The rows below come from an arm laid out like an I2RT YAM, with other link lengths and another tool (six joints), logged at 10 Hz.
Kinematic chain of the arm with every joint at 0, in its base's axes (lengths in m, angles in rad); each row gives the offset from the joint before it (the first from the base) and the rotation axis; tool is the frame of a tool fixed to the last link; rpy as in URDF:
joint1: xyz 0 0 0.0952 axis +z
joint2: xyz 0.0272 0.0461 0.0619 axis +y
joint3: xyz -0.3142 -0.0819 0 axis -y
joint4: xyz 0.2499 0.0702 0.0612 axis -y
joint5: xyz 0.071 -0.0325 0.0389 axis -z
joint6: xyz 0.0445 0 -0.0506 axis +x
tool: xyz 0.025 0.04 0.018 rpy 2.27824 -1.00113 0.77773
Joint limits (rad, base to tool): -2.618..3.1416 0..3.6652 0..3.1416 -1.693..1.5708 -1.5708..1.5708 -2.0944..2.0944
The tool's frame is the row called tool.
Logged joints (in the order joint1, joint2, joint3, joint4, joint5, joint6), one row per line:
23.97, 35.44, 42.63, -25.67, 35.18, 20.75
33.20, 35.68, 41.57, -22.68, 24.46, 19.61
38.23, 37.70, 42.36, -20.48, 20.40, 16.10
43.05, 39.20, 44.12, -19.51, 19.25, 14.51
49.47, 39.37, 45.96, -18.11, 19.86, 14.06
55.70, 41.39, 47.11, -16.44, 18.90, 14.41
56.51, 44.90, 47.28, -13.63, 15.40, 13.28
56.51, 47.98, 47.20, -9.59, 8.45, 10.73
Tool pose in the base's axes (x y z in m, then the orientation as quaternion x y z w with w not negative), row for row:
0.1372, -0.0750, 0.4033, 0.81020, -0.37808, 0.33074, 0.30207
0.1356, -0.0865, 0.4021, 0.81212, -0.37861, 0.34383, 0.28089
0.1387, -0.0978, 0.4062, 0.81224, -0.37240, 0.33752, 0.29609
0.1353, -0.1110, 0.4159, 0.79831, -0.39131, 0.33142, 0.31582
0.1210, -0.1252, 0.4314, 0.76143, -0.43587, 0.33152, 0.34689
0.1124, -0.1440, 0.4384, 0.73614, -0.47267, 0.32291, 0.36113
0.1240, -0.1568, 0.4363, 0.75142, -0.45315, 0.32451, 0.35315
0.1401, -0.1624, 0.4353, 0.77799, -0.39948, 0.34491, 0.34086
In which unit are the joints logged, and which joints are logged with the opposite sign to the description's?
The joints are logged in degrees. Opposite sign: joint1.
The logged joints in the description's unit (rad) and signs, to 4 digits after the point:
-0.4184, 0.6185, 0.7440, -0.4480, 0.6140, 0.3622
-0.5794, 0.6227, 0.7255, -0.3958, 0.4269, 0.3423
-0.6672, 0.6580, 0.7393, -0.3574, 0.3560, 0.2810
-0.7514, 0.6842, 0.7700, -0.3405, 0.3360, 0.2532
-0.8634, 0.6871, 0.8022, -0.3161, 0.3466, 0.2454
-0.9721, 0.7224, 0.8222, -0.2869, 0.3299, 0.2515
-0.9863, 0.7837, 0.8252, -0.2379, 0.2688, 0.2318
-0.9863, 0.8374, 0.8238, -0.1674, 0.1475, 0.1873

